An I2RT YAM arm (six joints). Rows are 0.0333 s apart.
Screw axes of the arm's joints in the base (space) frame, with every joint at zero. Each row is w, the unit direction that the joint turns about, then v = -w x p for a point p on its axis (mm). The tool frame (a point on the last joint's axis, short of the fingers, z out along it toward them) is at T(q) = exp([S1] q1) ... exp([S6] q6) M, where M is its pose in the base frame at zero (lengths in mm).
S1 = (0, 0, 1, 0.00, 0.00, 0.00)
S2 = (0, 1, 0, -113.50, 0.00, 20.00)
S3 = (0, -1, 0, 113.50, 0.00, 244.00)
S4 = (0, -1, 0, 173.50, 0.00, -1.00)
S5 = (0, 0, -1, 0.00, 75.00, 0.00)
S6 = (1, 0, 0, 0.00, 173.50, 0.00)
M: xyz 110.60 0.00 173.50 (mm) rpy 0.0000 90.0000 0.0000 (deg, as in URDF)
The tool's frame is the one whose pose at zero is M.
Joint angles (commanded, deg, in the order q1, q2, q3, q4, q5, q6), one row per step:
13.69, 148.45, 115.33, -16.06, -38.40, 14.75
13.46, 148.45, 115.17, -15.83, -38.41, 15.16
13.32, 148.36, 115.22, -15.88, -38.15, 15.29
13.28, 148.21, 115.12, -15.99, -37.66, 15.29
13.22, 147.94, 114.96, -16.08, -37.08, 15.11
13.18, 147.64, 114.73, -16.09, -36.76, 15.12
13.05, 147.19, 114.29, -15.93, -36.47, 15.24
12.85, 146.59, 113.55, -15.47, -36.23, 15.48
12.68, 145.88, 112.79, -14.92, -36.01, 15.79
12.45, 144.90, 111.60, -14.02, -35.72, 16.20
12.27, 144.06, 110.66, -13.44, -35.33, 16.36
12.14, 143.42, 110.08, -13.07, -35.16, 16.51
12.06, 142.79, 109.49, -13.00, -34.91, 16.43
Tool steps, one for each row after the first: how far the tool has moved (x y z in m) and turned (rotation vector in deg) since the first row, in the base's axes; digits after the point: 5 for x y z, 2 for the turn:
0.00046, -0.00215, -0.00058, 0.17, 0.23, -0.47
0.00103, -0.00353, 0.00038, 0.05, 0.19, -0.85
0.00094, -0.00419, 0.00097, -0.33, 0.16, -1.22
0.00084, -0.00510, 0.00234, -0.81, -0.09, -1.55
0.00052, -0.00573, 0.00378, -1.03, -0.20, -1.81
0.00010, -0.00725, 0.00569, -1.16, -0.33, -2.20
-0.00057, -0.00949, 0.00773, -1.17, -0.51, -2.71
-0.00126, -0.01142, 0.01078, -1.09, -0.81, -3.21
-0.00252, -0.01409, 0.01438, -0.97, -1.24, -3.89
-0.00367, -0.01629, 0.01760, -1.08, -1.66, -4.43
-0.00438, -0.01779, 0.02072, -1.03, -2.00, -4.77
-0.00561, -0.01895, 0.02328, -1.22, -2.20, -4.97

